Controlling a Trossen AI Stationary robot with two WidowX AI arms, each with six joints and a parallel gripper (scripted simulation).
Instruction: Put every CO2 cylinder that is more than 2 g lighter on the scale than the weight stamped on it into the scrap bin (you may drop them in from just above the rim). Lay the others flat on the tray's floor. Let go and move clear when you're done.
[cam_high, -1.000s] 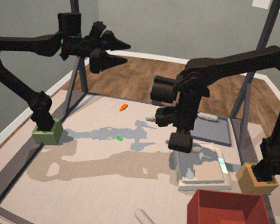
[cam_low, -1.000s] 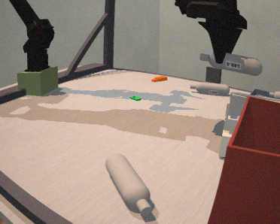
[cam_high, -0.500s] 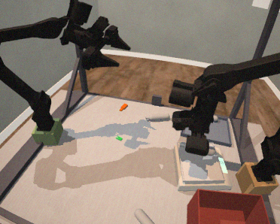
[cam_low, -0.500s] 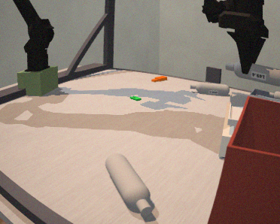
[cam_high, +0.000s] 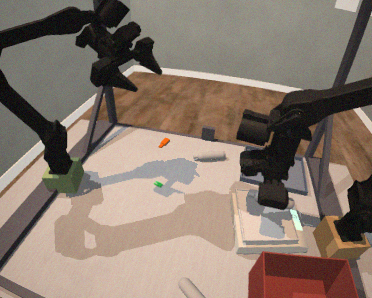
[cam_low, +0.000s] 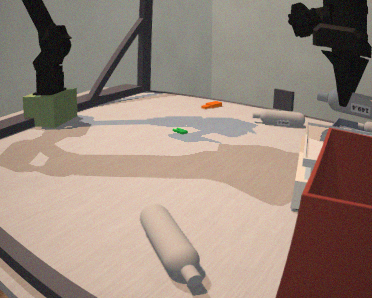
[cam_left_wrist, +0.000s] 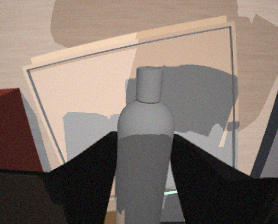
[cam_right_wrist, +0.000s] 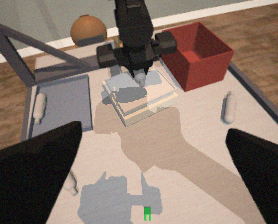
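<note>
My left gripper is now 10 cm above the scale platform and 2 cm to the right of it. Round my left hand: scale: 12 cm below, 3 cm to the left; red scrap bin: 22 cm ahead, 12 cm below, 11 cm to the left; blue-grey tray: 26 cm behind, 15 cm below, 7 cm to the left.
</note>
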